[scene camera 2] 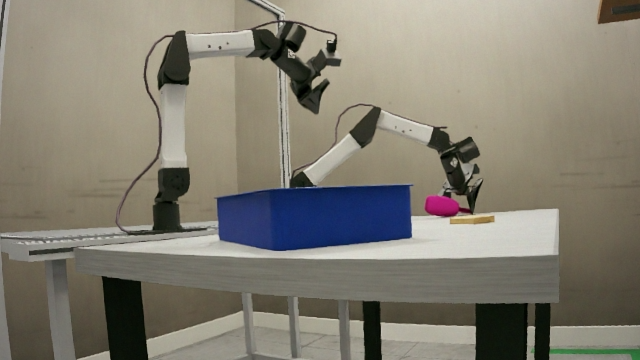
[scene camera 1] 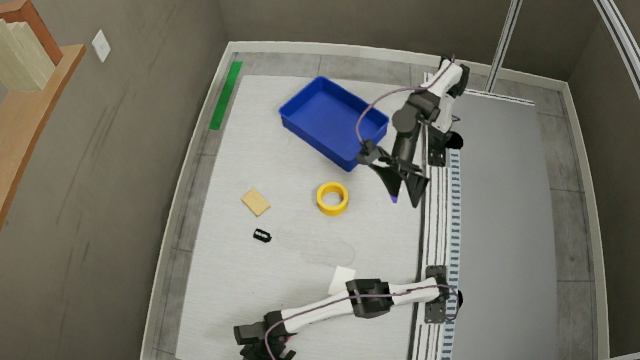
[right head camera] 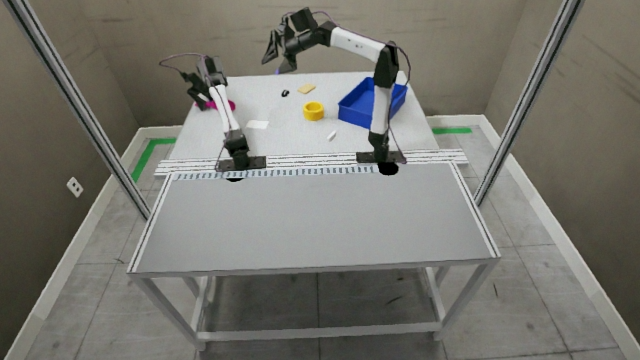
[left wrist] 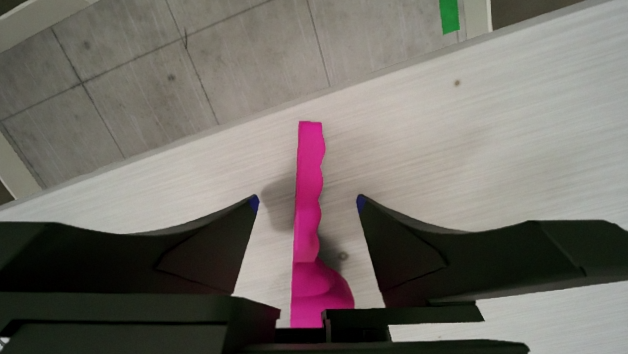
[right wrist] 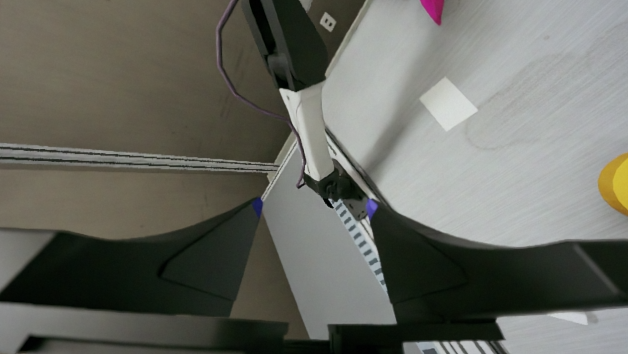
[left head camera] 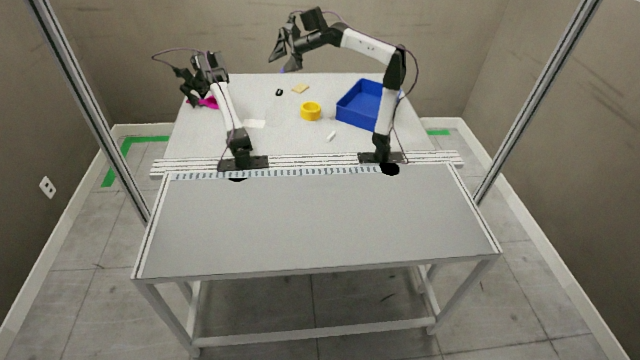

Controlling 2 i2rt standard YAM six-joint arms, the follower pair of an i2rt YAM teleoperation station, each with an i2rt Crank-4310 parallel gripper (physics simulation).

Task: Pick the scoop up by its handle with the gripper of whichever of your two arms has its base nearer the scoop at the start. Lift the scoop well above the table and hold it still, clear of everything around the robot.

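Seen in the pictures: left gripper, fingertip midpoint: [scene camera 2: 461, 213] [right head camera: 205, 106] [left wrist: 308, 197] [left head camera: 197, 103]; right gripper, fingertip midpoint: [scene camera 2: 313, 105] [scene camera 1: 404, 205] [right head camera: 268, 68] [right wrist: 314, 200] [left head camera: 274, 67]; left arm's base, link origin: [scene camera 1: 435, 294] [right head camera: 242, 165] [right wrist: 346, 187] [left head camera: 243, 164]; right arm's base, link origin: [scene camera 1: 436, 144] [right head camera: 379, 158] [left head camera: 380, 159].
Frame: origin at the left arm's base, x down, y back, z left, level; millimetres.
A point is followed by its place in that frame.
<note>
The magenta scoop [left head camera: 210, 103] {x 1, y -483, z 160 mm} [right head camera: 231, 105] {x -24, y -435, z 80 mm} [scene camera 2: 442, 205] {x -23, y -462, z 93 mm} [left wrist: 309, 200] {x -10, y -506, z 231 mm} lies on the table at the far left in the head views. In the left wrist view its handle points up the picture, between the two fingertips and apart from both, and its bowl is partly hidden at the bottom edge. In the right wrist view a tip of the scoop [right wrist: 434, 9] {x 3, y -444, z 107 mm} shows at the top. My left gripper [left wrist: 308, 197] {x 10, y -501, z 227 mm} is open, pointing down around the handle, low over the table. My right gripper [left head camera: 286, 64] {x -334, y -155, z -152 mm} [scene camera 1: 406, 201] {x -334, y -155, z -152 mm} is open and empty, high above the table.
A blue bin [left head camera: 357, 112] {x -64, y -227, z -529 mm} [scene camera 1: 325, 120] {x 13, y -387, z -661 mm} [scene camera 2: 320, 215] {x -29, y -452, z -770 mm} stands near the right arm. A yellow ring [left head camera: 310, 111] {x -35, y -301, z -321 mm} [scene camera 1: 318, 200] {x -32, y -389, z -310 mm}, a tan block [scene camera 1: 255, 202] {x 0, y -601, z -309 mm} [scene camera 2: 472, 219] {x 4, y -608, z -361 mm}, a small black item [scene camera 1: 262, 235] {x 0, y -564, z -192 mm} and a white sheet [left head camera: 254, 123] {x 13, y -300, z -52 mm} [right wrist: 448, 103] {x 13, y -306, z -53 mm} lie on the table. The table's edge runs beyond the handle's end.
</note>
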